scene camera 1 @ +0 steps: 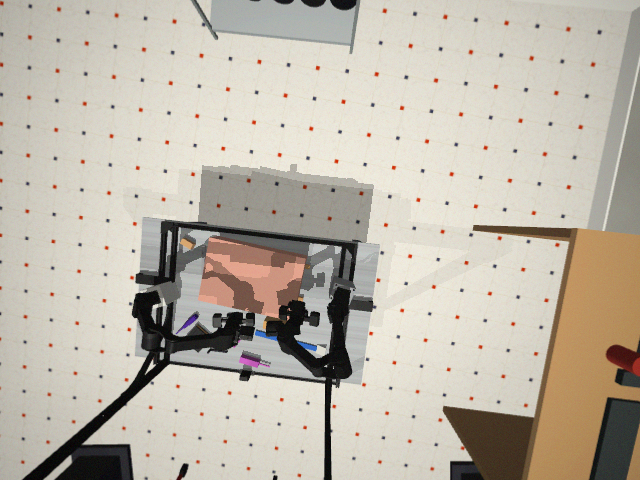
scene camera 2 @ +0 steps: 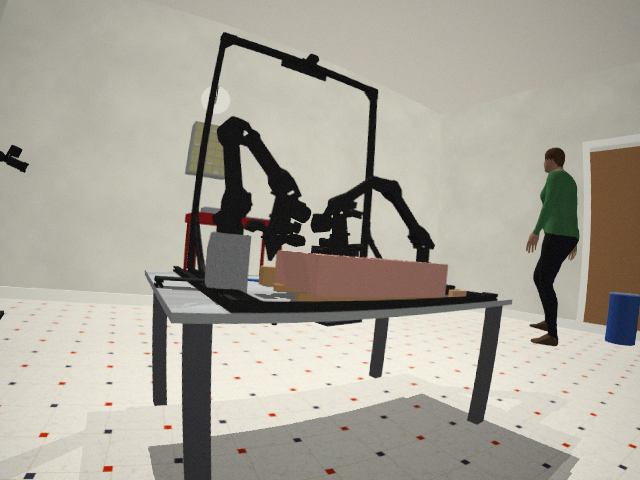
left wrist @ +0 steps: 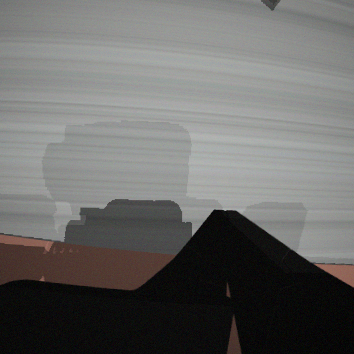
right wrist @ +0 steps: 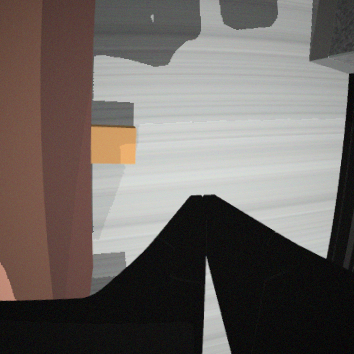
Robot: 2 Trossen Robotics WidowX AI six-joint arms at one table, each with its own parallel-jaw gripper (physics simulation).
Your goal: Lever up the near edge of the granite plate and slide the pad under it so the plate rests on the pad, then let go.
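Where they show: left gripper, fingertip midpoint: (scene camera 1: 237, 312) (left wrist: 222, 220); right gripper, fingertip midpoint: (scene camera 1: 304, 307) (scene camera 2: 269, 260) (right wrist: 201, 206); left arm's base, link origin: (scene camera 1: 152, 298); right arm's base, link origin: (scene camera 1: 342, 294) (scene camera 2: 228, 241).
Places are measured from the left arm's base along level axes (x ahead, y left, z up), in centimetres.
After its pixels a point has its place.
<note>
The granite plate, a thick pink slab (scene camera 1: 248, 273) @[x 47.9, y -0.9, z 0.5 cm] (scene camera 2: 372, 276) @[x 61.4, y 6.2, z -4.0 cm] (left wrist: 100, 265) @[x 40.4, y -17.1, z -8.2 cm] (right wrist: 67, 150) @[x 65.2, y -20.9, z -2.2 cm], lies over thin orange wood pieces; one piece (right wrist: 113, 145) @[x 65.8, y -22.2, z -9.6 cm] sticks out at its side. Its near edge is partly hidden by the arms. An orange block (scene camera 1: 267, 323) (scene camera 2: 267, 275) @[x 59.6, y -32.9, z -8.2 cm], possibly the pad, is at the near edge, partly covered; whether it reaches under the plate is hidden. My left gripper (scene camera 1: 235, 320) @[x 34.3, y -19.1, z -6.0 cm] (left wrist: 222, 220) @[x 34.3, y -19.1, z -6.0 cm] is shut and empty, above the near-edge area. My right gripper (scene camera 1: 297, 314) @[x 68.0, y -24.6, z -2.8 cm] (scene camera 2: 271, 256) @[x 68.0, y -24.6, z -2.8 cm] (right wrist: 201, 206) @[x 68.0, y -24.6, z -2.8 cm] is shut and empty, by the plate's near right corner in scene camera 1.
A blue bar (scene camera 1: 286, 341) lies in front of the orange block. A purple tool (scene camera 1: 187, 322) @[x 6.2, y -18.0, z -9.0 cm], a dark box (scene camera 1: 195, 330) @[x 8.7, y -23.3, z -9.3 cm] and a magenta item (scene camera 1: 249, 359) @[x 31.5, y -45.4, z -8.9 cm] are on the near side. A small orange block (scene camera 1: 187, 243) @[x 19.4, y 20.9, z -8.6 cm] lies at the far left. A grey block (scene camera 2: 227, 260) @[x 90.1, y -18.0, z -2.8 cm] stands beside the plate.
</note>
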